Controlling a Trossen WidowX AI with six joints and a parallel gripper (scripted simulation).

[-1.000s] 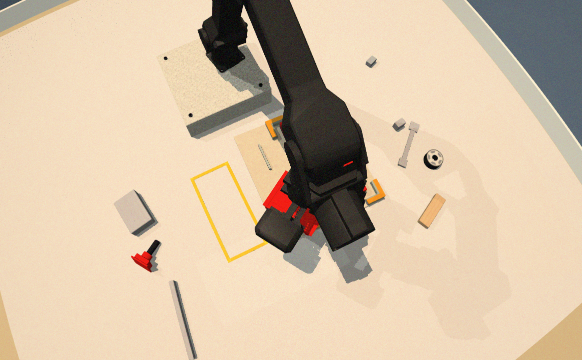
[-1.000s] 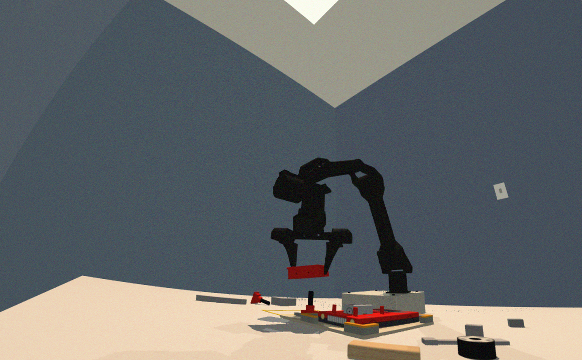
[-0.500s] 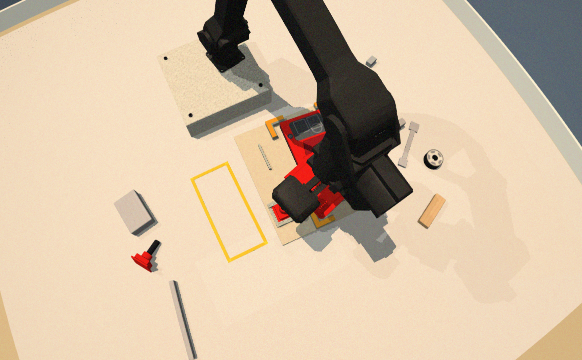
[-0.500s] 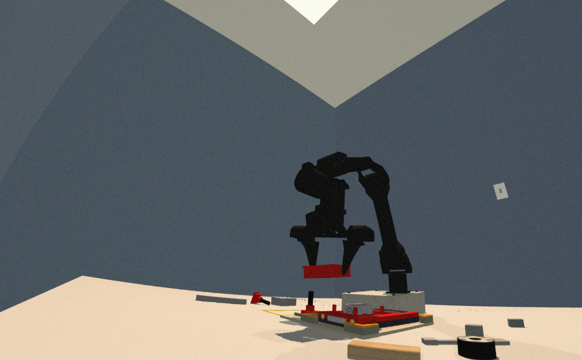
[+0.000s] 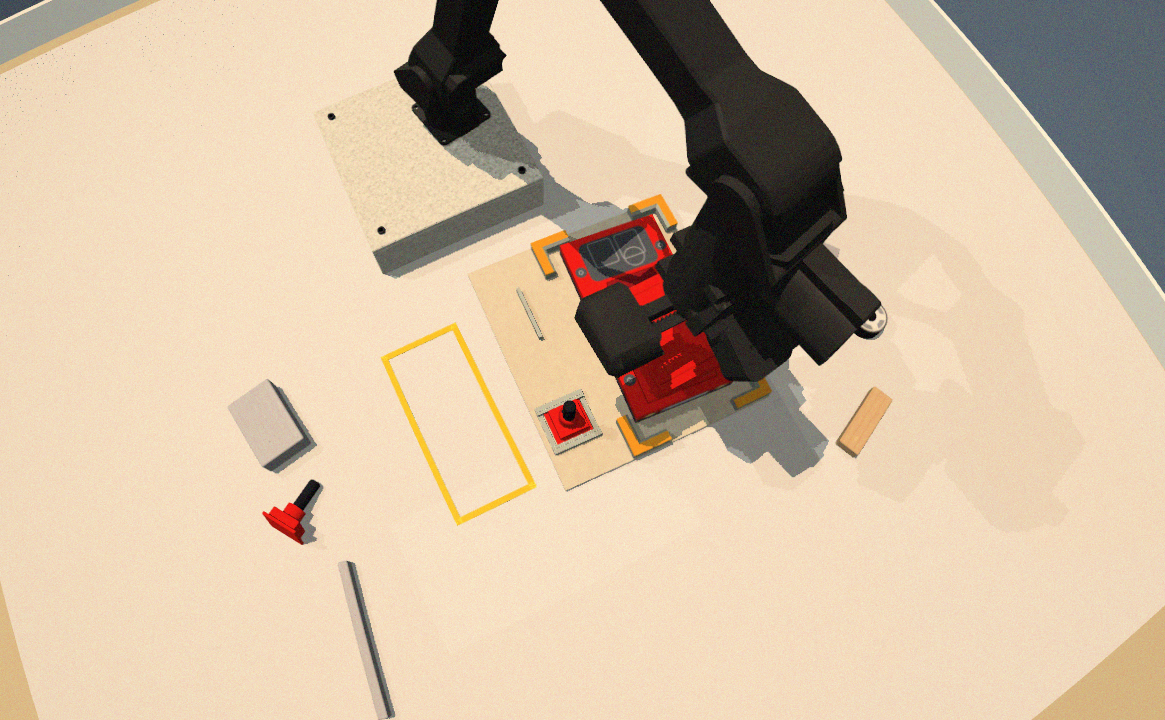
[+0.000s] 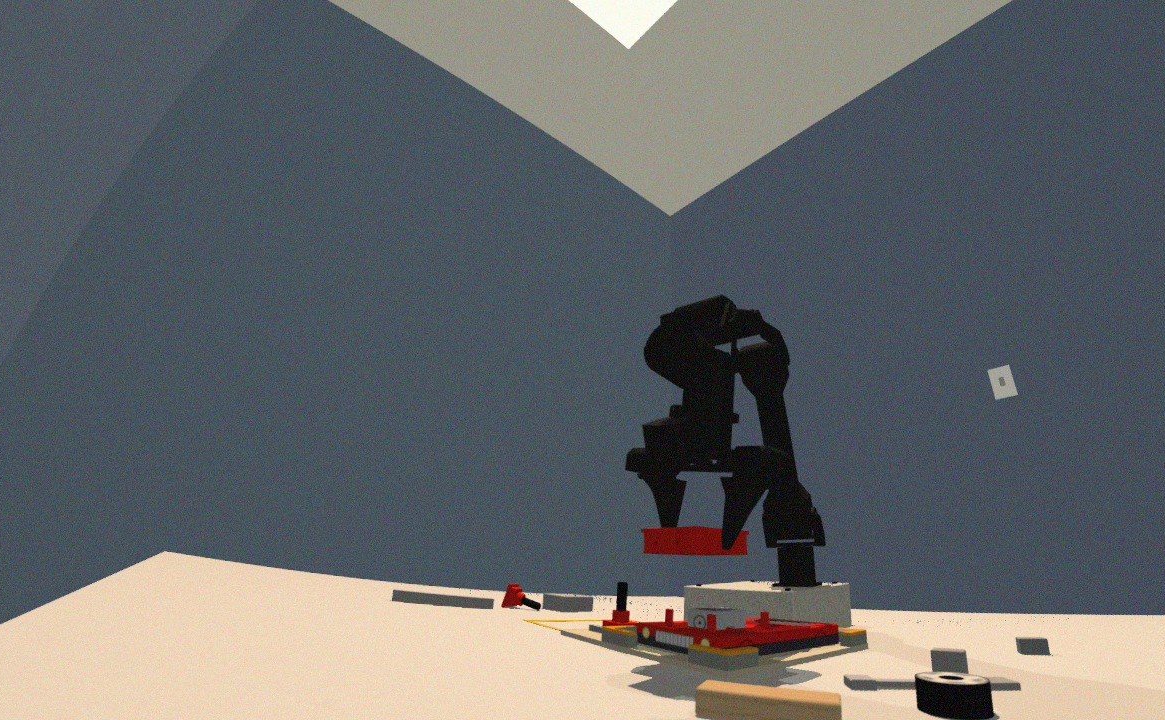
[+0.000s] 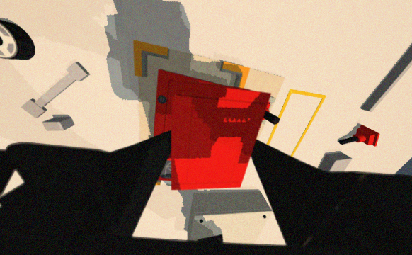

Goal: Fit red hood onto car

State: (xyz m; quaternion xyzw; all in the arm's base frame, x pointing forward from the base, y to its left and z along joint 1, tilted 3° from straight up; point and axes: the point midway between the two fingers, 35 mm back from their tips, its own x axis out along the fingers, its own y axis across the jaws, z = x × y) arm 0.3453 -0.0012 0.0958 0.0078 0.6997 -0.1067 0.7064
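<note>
The grey engine block is 10 mm behind my gripper tip, 20 mm to the left of it and 80 mm below it. Also, from my gripper tip: red hood (10 mm above); then red-based black knob (10 mm behind, 100 mm to the right, 70 mm below); then wood block (180 mm ahead, 140 mm to the left, 100 mm below).
</note>
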